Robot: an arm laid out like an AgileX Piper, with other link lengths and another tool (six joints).
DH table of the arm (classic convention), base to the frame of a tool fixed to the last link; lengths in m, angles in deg. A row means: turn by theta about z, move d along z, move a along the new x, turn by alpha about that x. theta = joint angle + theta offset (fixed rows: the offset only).
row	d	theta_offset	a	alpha
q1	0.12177	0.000	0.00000	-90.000
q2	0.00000	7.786	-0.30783	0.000
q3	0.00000	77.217	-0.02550	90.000
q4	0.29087	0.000	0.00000	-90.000
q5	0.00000	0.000	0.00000	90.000
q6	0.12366	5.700	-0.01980	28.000
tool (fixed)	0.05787	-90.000	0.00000	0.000
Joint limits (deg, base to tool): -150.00..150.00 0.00..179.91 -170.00..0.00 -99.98..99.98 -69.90..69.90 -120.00..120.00
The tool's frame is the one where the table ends.
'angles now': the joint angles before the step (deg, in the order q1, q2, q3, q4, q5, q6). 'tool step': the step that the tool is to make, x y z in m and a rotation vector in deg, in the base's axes. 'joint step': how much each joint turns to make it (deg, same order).
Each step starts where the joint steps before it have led.
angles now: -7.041, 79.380, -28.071, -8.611, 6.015, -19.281
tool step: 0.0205, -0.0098, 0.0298, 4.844, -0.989, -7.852
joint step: -0.013, 0.051, -7.718, 0.849, 7.550, 8.201
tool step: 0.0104, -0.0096, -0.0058, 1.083, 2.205, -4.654
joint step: 0.002, 3.646, -3.483, -6.453, 2.725, 10.339
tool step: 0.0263, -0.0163, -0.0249, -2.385, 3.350, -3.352
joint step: 0.006, 9.186, -5.269, -14.566, 0.782, 15.291
